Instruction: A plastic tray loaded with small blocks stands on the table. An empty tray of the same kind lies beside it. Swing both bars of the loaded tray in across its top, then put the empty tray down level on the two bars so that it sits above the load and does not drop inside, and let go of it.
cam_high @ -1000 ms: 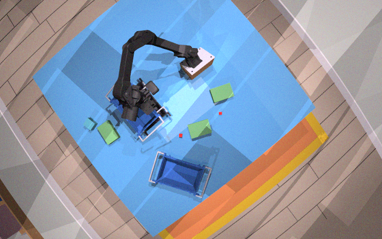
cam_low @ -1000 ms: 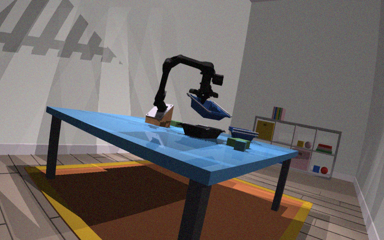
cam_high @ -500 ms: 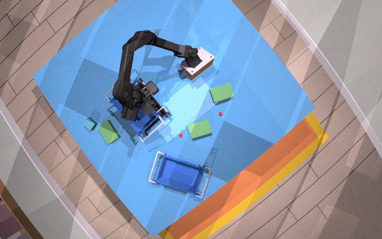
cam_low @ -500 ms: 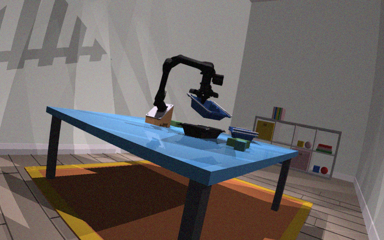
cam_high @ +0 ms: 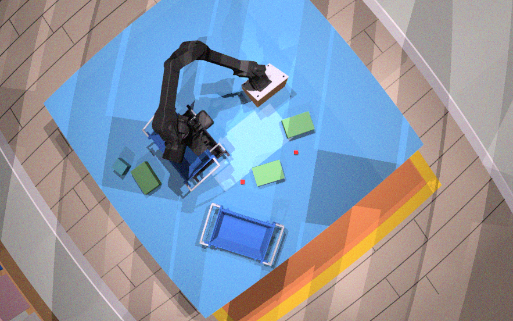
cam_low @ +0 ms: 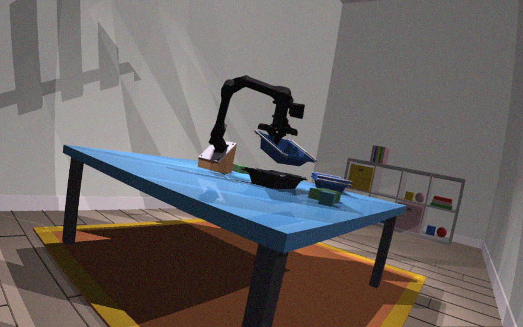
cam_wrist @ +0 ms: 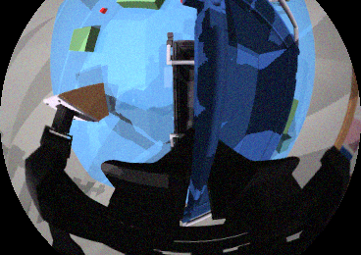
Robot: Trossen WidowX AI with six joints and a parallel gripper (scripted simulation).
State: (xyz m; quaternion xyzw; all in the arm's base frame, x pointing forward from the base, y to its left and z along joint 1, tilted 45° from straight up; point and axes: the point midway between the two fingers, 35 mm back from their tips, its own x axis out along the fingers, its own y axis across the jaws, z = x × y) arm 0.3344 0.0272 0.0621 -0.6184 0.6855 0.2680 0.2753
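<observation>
My gripper tip is now 70 mm short of the blue plastic tray. The rest, counted from my gripper tip: teal cube 350 mm ahead, 150 mm to the right, 150 mm below.
</observation>
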